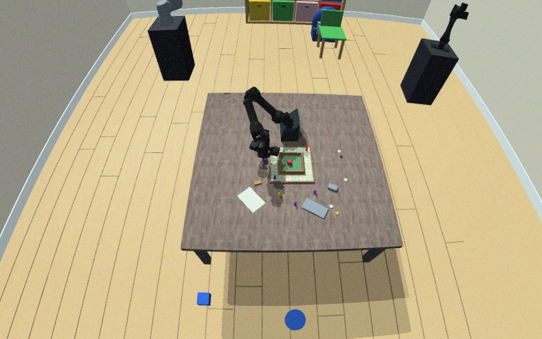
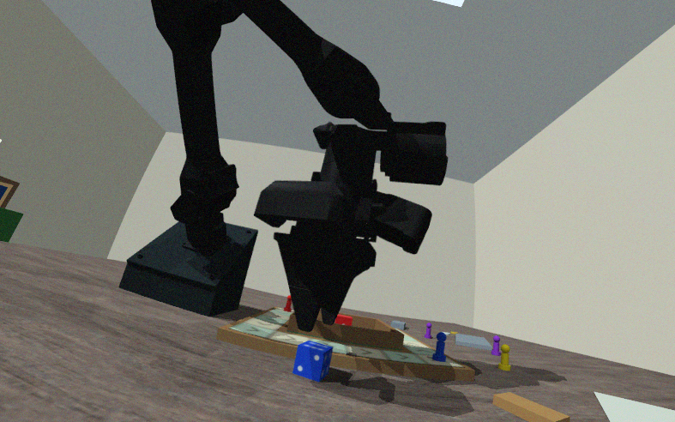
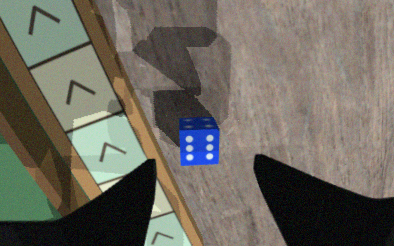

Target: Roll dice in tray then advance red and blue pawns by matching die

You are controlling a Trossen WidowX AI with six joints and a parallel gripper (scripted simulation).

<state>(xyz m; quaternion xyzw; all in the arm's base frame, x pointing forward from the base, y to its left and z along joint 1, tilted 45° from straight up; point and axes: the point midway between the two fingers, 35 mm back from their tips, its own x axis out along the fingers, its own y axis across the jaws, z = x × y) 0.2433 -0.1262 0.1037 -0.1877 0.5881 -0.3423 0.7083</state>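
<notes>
Right now the red pawn is 28 cm to the left of my gripper tip, 9 cm behind it and 1 cm below it. Also, from my gripper tip: yellow pawn (26 cm ahead, 10 cm to the left, 3 cm below); then blue pawn (15 cm ahead, 7 cm to the left, 1 cm below); then wooden block (18 cm ahead, 4 cm below, 3 cm to the right).
</notes>
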